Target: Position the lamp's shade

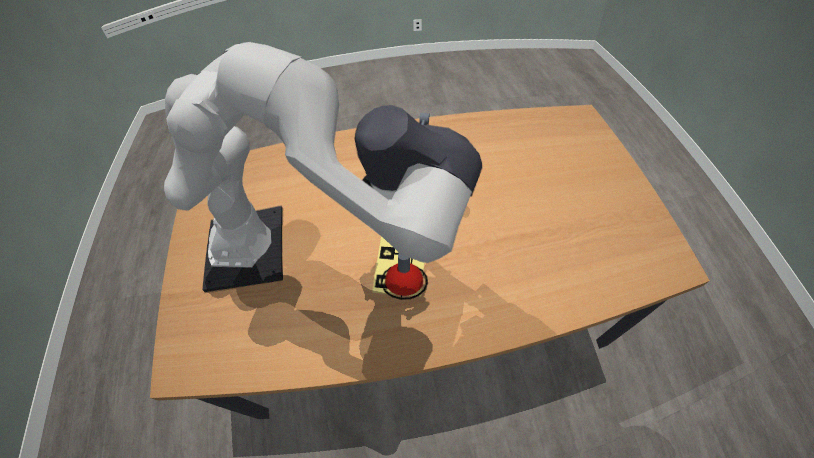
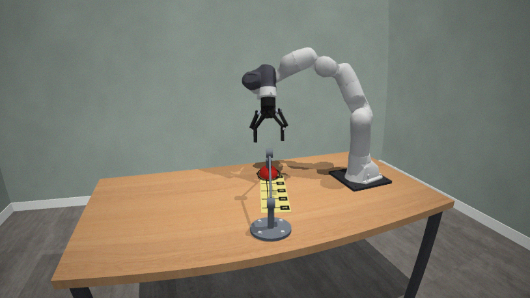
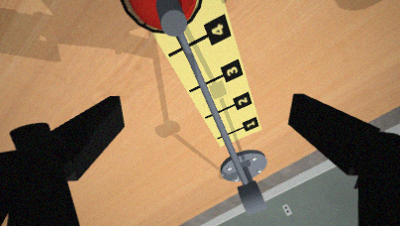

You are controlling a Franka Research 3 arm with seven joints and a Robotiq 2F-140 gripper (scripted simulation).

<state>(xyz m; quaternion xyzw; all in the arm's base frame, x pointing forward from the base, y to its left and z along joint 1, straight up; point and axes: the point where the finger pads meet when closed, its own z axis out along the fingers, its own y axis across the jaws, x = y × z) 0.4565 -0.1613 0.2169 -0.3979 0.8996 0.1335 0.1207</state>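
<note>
My hand is 23 cm above the yellow strip, 12 cm to the right of it and 1 cm short of it. Also, from my hand: grey round foot (45 cm to the left, 20 cm below, 15 cm ahead).
</note>
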